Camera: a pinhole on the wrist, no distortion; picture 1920 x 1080 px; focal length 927.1 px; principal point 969.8 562.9 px. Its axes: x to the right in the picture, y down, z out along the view. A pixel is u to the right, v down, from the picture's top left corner.
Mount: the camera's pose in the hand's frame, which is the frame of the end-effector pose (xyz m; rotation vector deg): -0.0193 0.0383 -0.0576 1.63 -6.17 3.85
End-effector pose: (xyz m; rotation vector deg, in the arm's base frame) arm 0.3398 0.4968 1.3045 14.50 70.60 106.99
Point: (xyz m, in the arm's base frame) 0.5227 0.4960 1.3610
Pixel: 548 205
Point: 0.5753 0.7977 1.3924
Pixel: 1216 279
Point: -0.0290 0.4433 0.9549
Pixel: behind the camera
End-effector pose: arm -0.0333 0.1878 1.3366 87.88 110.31 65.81
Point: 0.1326 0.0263 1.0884
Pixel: 335 167
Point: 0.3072 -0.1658 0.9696
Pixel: 75 344
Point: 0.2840 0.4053 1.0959
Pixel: 1233 511
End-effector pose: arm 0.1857 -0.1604 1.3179 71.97 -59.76 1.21
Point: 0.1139 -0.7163 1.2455
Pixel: 1422 97
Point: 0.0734 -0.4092 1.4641
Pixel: 1648 677
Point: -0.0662 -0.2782 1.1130
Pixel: 518 343
